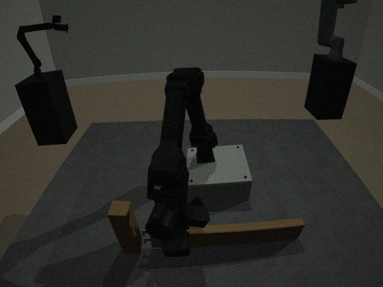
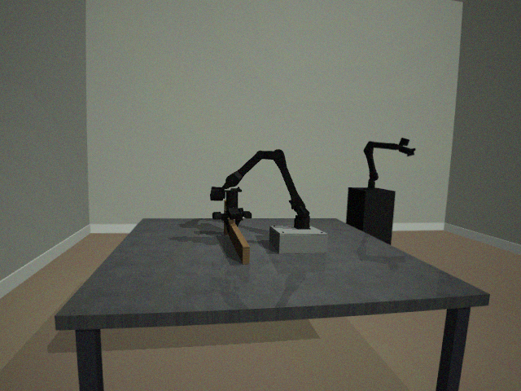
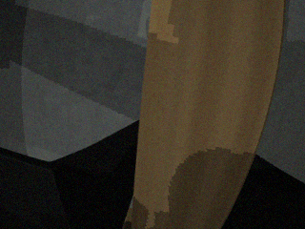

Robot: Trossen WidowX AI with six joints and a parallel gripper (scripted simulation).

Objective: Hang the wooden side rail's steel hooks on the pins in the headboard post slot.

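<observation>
The wooden headboard post is 140 mm to the right of my gripper tip, 40 mm above it and 10 mm behind it.
</observation>
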